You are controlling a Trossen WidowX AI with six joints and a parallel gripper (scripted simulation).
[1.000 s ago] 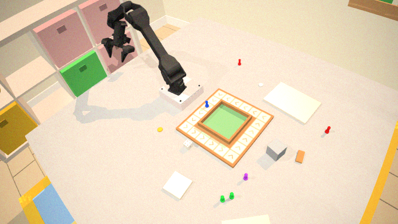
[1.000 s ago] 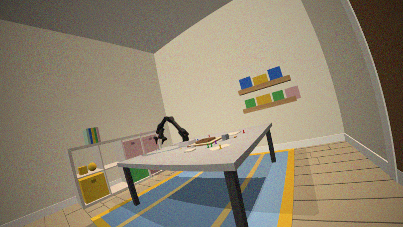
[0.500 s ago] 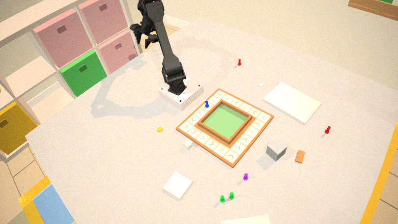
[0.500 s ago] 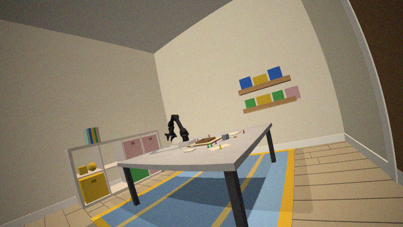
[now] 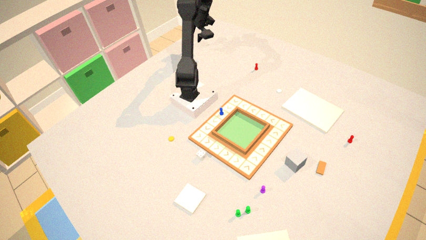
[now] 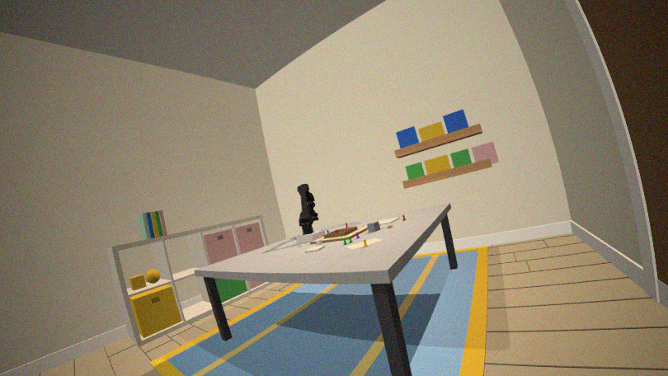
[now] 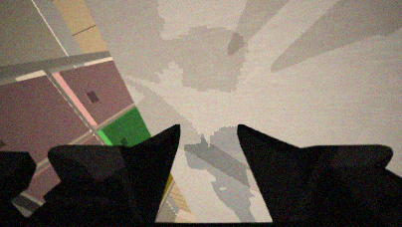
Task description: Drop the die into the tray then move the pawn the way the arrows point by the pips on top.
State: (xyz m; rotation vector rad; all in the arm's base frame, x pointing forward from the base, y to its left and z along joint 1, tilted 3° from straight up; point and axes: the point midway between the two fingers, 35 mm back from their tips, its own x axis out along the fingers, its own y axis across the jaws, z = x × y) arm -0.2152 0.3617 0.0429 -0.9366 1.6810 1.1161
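The white die lies 42 cm ahead of my gripper tip, 56 cm to the right of it and 5 cm below it. From my gripper tip the other things lie so: green dice tray: 49 cm ahead, 40 cm to the right, 6 cm below; then yellow disc: 27 cm ahead, 55 cm to the right, 6 cm below; then blue pawn: 38 cm ahead, 36 cm to the right, 4 cm below.
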